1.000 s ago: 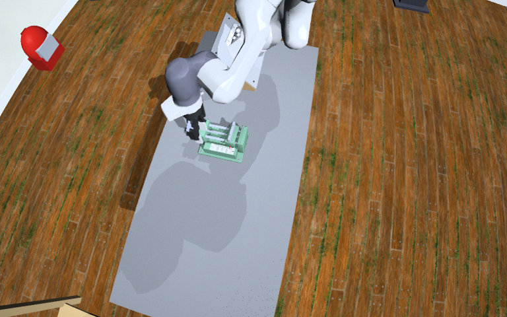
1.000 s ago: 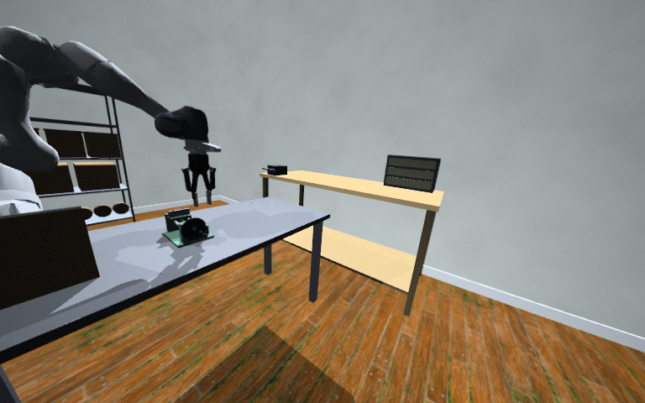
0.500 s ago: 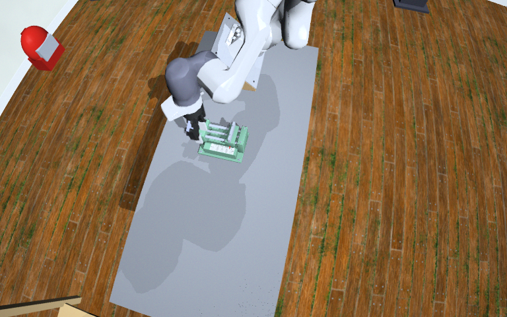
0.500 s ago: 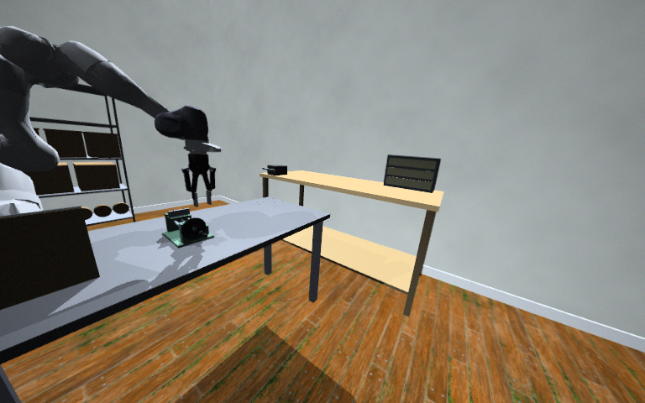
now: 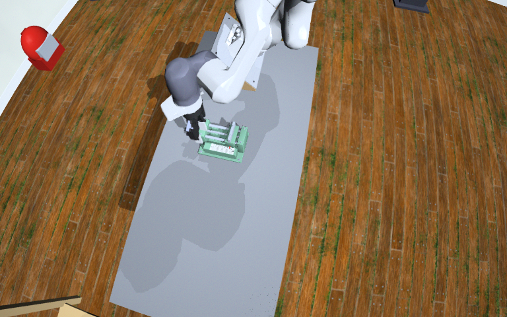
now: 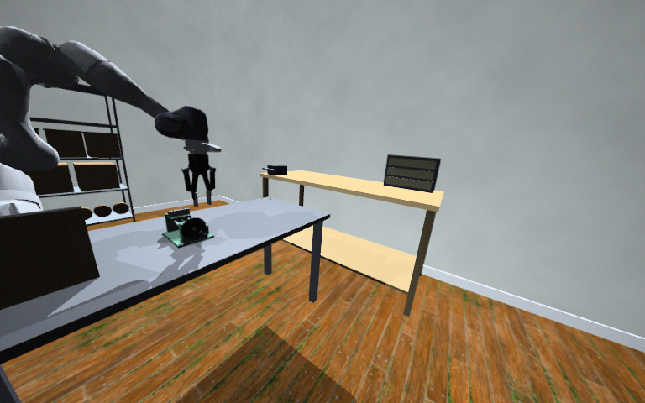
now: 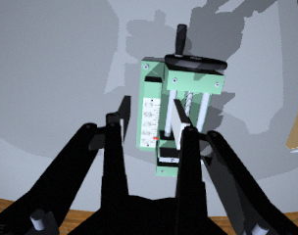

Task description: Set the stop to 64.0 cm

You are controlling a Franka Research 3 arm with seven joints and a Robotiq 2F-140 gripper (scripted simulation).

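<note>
The dark handwheel is 13 cm below my hand, 6 cm to the right of it and 6 cm behind it. Also, from my hand: stop carriage (11 cm to the left, 10 cm below, 4 cm behind).
</note>
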